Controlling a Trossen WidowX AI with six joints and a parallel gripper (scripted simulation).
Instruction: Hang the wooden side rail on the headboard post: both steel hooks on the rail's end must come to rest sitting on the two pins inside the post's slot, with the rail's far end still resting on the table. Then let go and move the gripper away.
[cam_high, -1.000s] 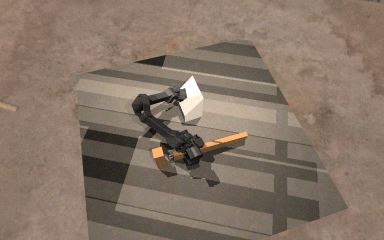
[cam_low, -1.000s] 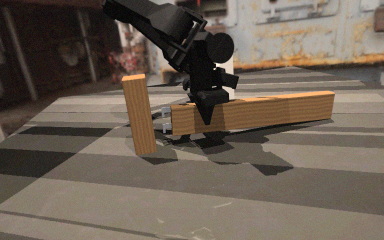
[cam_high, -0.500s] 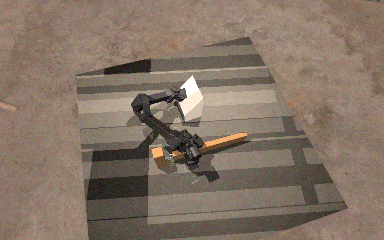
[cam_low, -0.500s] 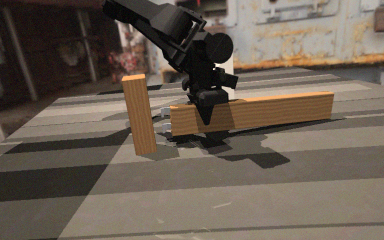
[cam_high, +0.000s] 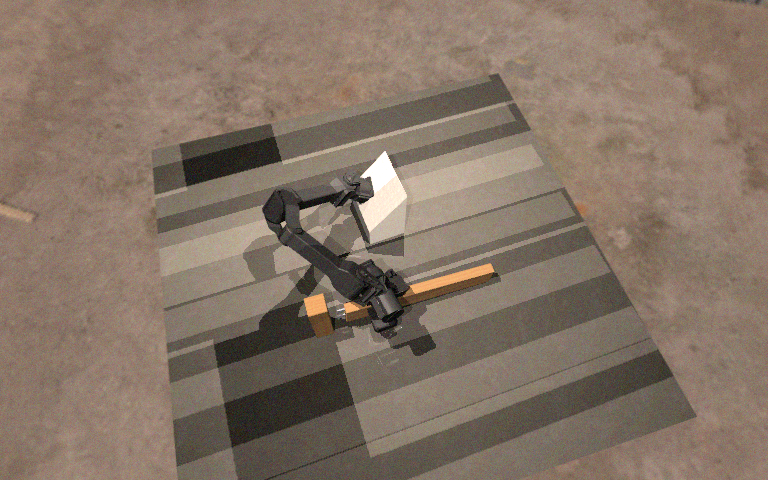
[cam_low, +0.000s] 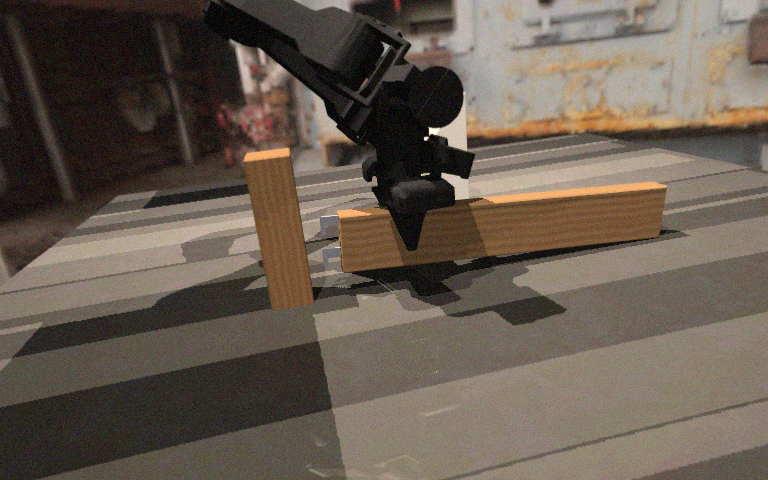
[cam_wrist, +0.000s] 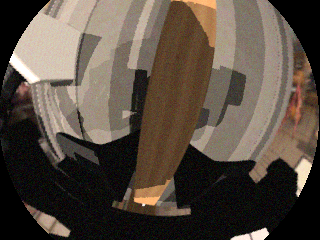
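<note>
Now: gripper tip 1 cm short of the headboard post, 15 cm to the left of it and 4 cm below it.
</note>
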